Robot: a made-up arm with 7 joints. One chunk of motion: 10 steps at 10 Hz.
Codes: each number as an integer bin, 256 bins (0 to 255) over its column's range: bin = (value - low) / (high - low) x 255, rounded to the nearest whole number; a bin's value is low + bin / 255 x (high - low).
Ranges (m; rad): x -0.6..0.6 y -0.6..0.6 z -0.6..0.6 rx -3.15..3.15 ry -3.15..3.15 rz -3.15..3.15
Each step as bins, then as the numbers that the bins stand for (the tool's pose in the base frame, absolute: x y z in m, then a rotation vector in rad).
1 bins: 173 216 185 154 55 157
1 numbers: 0.2141 0.4165 0.2706 0.6547 -1.7912 0.7288
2 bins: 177 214 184 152 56 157
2 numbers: 0.2329 0.4071 0.2659 0.6053 -1.7665 0.7288
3 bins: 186 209 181 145 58 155
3 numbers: 0.2753 0.3835 0.2518 0.4324 -1.7171 0.6794
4 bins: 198 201 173 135 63 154
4 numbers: 0.3318 0.3459 0.2141 0.1853 -1.5935 0.6547
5 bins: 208 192 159 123 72 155
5 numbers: 0.3788 0.3035 0.1482 -0.1112 -1.3712 0.6794
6 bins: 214 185 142 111 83 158
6 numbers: 0.4071 0.2706 0.0682 -0.4076 -1.0994 0.7535
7 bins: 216 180 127 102 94 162
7 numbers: 0.4165 0.2471 -0.0024 -0.6300 -0.8276 0.8524
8 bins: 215 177 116 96 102 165
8 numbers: 0.4118 0.2329 -0.0541 -0.7782 -0.6300 0.9265
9 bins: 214 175 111 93 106 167
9 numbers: 0.4071 0.2235 -0.0776 -0.8524 -0.5312 0.9759
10 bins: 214 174 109 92 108 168
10 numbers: 0.4071 0.2188 -0.0871 -0.8771 -0.4818 1.0006
